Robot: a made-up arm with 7 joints. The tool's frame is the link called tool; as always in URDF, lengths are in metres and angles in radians. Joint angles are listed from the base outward. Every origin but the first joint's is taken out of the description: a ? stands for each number. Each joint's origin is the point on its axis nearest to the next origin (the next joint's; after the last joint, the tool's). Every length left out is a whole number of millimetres.
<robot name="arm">
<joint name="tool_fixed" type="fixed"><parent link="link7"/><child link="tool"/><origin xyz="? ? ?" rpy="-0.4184 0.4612 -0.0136"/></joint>
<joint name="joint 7" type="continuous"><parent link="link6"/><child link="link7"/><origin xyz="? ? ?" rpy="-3.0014 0.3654 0.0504"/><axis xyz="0 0 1"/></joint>
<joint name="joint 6" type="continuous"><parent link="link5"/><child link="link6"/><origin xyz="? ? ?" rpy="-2.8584 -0.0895 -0.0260"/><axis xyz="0 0 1"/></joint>
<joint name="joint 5" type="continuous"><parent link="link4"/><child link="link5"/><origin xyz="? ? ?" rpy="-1.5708 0.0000 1.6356"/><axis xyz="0 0 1"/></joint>
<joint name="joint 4" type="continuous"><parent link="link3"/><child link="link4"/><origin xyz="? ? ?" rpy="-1.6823 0.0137 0.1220"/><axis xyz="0 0 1"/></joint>
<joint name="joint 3" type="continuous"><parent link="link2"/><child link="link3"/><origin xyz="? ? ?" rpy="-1.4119 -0.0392 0.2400"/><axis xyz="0 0 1"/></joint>
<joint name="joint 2" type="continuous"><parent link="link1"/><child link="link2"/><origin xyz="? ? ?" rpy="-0.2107 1.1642 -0.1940"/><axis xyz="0 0 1"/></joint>
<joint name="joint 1" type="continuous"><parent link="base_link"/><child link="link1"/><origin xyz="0.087 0.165 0.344" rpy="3.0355 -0.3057 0.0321"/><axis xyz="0 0 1"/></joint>
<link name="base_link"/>
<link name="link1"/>
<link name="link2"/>
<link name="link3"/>
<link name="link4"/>
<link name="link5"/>
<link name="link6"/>
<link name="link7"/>
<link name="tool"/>
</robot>
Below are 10 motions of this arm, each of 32 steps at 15 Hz.
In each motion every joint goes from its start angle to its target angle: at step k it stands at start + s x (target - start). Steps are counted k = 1, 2, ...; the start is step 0. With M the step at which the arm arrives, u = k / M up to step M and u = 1 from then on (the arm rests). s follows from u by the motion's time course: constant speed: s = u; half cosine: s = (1 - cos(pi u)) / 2; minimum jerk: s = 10 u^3 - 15 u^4 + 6 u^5.
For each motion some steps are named. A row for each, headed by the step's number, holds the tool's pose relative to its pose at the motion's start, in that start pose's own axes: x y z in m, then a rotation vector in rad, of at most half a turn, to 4 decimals.
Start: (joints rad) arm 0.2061 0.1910 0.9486 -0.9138 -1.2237 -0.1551 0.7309
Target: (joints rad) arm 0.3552 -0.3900 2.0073 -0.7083 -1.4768 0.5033 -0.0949
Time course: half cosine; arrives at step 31
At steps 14, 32:
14: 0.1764 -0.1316 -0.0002 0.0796 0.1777 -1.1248
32: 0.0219 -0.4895 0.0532 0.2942 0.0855 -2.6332

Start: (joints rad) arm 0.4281 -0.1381 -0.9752 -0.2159 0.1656 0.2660 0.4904
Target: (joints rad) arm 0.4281 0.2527 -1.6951 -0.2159 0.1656 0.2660 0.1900
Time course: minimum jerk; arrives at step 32
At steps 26, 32:
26: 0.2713 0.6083 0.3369 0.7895 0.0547 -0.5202
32: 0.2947 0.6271 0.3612 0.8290 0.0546 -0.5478

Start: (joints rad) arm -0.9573 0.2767 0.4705 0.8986 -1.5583 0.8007 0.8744
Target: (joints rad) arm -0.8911 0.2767 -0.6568 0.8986 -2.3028 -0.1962 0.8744
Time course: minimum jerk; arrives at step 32
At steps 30, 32:
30: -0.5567 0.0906 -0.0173 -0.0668 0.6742 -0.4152
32: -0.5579 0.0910 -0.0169 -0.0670 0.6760 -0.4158

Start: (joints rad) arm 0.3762 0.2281 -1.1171 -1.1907 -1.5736 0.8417 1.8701
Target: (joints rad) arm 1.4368 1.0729 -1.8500 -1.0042 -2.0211 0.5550 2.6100
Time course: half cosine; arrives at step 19
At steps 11, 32:
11: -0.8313 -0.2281 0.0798 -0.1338 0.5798 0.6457
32: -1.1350 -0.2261 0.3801 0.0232 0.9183 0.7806

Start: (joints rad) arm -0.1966 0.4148 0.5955 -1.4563 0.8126 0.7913 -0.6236
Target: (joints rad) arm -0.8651 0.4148 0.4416 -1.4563 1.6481 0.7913 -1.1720
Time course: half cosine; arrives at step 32
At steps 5, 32:
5: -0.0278 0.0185 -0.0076 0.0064 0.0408 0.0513
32: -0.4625 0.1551 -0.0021 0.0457 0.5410 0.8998

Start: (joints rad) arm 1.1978 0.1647 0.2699 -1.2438 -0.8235 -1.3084 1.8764
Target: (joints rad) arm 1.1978 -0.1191 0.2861 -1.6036 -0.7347 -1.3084 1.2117
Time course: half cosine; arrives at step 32
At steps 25, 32:
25: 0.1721 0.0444 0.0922 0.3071 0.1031 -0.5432
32: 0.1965 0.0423 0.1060 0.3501 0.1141 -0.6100

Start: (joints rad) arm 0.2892 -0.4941 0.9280 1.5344 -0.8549 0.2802 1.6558
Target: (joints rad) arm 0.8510 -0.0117 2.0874 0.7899 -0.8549 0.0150 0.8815
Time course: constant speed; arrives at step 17
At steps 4, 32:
4: -0.0130 0.0924 0.0657 0.2897 -0.0890 0.1676
32: 0.1547 0.1066 0.0317 0.6484 -0.5674 0.7421

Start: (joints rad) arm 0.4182 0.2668 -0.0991 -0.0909 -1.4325 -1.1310 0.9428
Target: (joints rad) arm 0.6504 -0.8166 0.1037 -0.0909 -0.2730 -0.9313 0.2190
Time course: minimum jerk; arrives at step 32
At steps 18, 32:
18: 0.3812 -0.0842 -0.1605 -0.1032 -0.6493 -0.0547
32: 0.5893 -0.1783 -0.2113 -0.1802 -0.9517 0.0100

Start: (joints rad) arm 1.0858 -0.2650 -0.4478 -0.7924 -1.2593 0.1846 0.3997
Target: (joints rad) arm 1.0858 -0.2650 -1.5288 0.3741 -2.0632 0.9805 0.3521
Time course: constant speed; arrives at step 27
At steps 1, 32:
1: 0.0039 0.0522 0.0076 0.0587 0.0215 -0.0348
32: -0.2176 0.8249 0.7871 0.8881 1.8988 -0.7926

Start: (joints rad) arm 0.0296 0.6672 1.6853 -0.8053 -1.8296 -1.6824 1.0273
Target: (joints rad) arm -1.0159 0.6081 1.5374 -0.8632 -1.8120 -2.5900 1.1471
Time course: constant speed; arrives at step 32
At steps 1, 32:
1: 0.0063 0.0196 0.0193 0.0272 -0.0357 0.0335
32: -0.0409 0.2164 0.8634 0.6953 -1.4859 0.5667

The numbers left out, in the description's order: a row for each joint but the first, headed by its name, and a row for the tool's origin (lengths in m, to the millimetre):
tool: -0.221 0.095 0.000
joint 7: 0.223 -0.113 0.000
joint 6: -0.104 0.091 0.000
joint 5: 0.766 -0.076 0.000
joint 4: 0.028 0.360 0.000
joint 3: -0.023 0.133 0.000
joint 2: 0.136 0.009 0.000

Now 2 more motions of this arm.
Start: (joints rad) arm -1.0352 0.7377 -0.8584 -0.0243 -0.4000 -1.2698 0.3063
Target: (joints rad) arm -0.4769 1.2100 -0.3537 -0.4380 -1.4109 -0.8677 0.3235
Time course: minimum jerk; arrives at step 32
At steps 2, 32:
2: -0.0017 0.0002 0.0020 0.0010 0.0043 -0.0019
32: -0.3561 -0.3276 1.0357 -0.6773 1.9490 -0.4543

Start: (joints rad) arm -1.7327 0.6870 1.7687 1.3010 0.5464 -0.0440 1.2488
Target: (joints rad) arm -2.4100 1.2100 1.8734 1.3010 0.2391 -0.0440 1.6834
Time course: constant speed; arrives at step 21
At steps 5, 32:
5: 0.0815 0.0331 -0.0115 -0.0179 -0.0368 -0.1039
32: 0.3218 0.0438 -0.0727 -0.1695 -0.0343 -0.4450

